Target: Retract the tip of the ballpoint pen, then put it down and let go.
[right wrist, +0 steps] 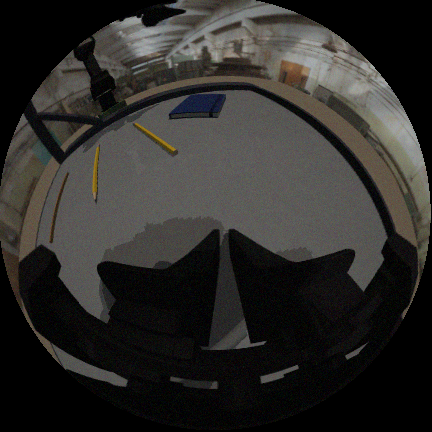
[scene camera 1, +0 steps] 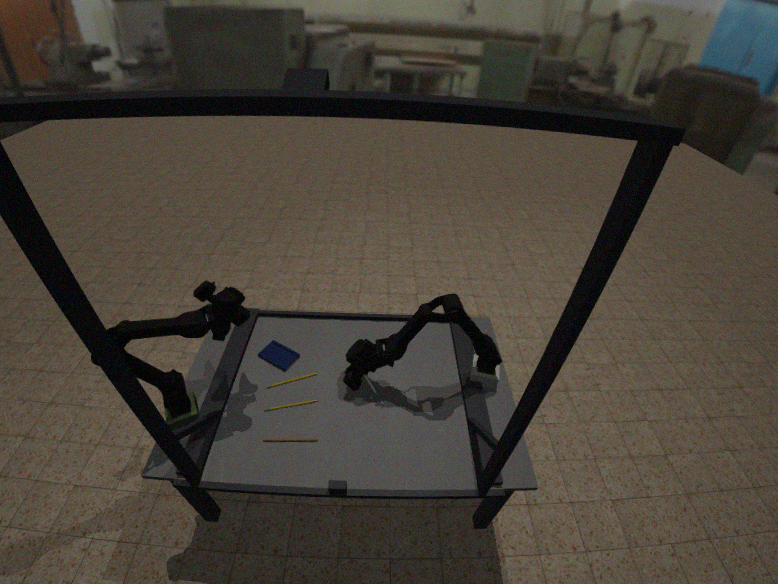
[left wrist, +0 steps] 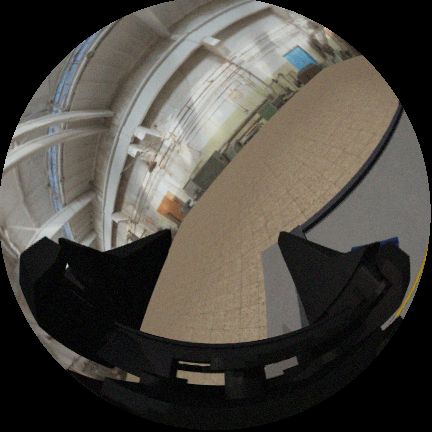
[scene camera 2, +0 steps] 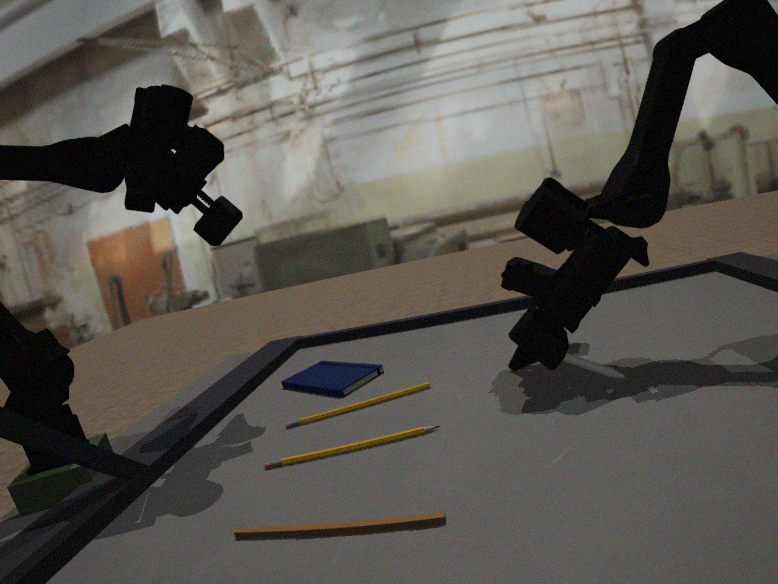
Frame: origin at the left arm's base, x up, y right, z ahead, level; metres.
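Seen in the pictures: left gripper, fingertip midpoint: [left wrist: 226, 236] [scene camera 2: 199, 197]; right gripper, fingertip midpoint: [right wrist: 223, 234] [scene camera 1: 346, 371] [scene camera 2: 512, 367]; left arm's base at its link origin: [right wrist: 109, 106] [scene camera 1: 180, 407]; right arm's base at its link origin: [scene camera 1: 486, 366].
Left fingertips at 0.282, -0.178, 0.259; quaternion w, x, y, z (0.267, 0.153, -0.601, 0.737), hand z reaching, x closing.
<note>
Pixels of each thing's middle, then the offset from my left fingertips to it, as dx, dy, dz. Level surfaces: height alone.
- pale grey ballpoint pen at the middle of its body: [right wrist: 219, 351] [scene camera 2: 583, 363] -0.317, +0.347, +0.374
- grey table at its surface level: dx -0.322
- blue notebook at the middle of its body: [scene camera 2: 331, 377] [right wrist: 201, 102] [scene camera 1: 279, 355] -0.316, +0.081, +0.121
- brown wooden stick at the middle of its body: [scene camera 2: 334, 528] [right wrist: 57, 201] [scene camera 1: 290, 439] -0.319, +0.440, +0.036
The pale grey ballpoint pen [scene camera 2: 596, 366] [right wrist: 235, 336] lies low at the grey table [scene camera 1: 387, 452] near its middle right. One end sits between the fingers of my right gripper [scene camera 1: 352, 382] [scene camera 2: 528, 362] [right wrist: 224, 233], and the rest sticks out to the right in scene camera 2. The right gripper is shut on the pen, with its fingertips down at the table top. I cannot tell whether the tip is out or in. My left gripper [scene camera 1: 207, 291] [left wrist: 226, 236] is open and empty. It is raised beyond the table's far left corner and faces the floor and hall.
A blue notebook [scene camera 1: 278, 355] [scene camera 2: 331, 378] [right wrist: 197, 105] lies at the far left of the table. In front of it lie two yellow pencils [scene camera 1: 292, 380] [scene camera 1: 291, 406] and a brown wooden stick [scene camera 1: 291, 439] [scene camera 2: 340, 526]. A dark frame post [scene camera 1: 590, 290] rises at the right.
</note>
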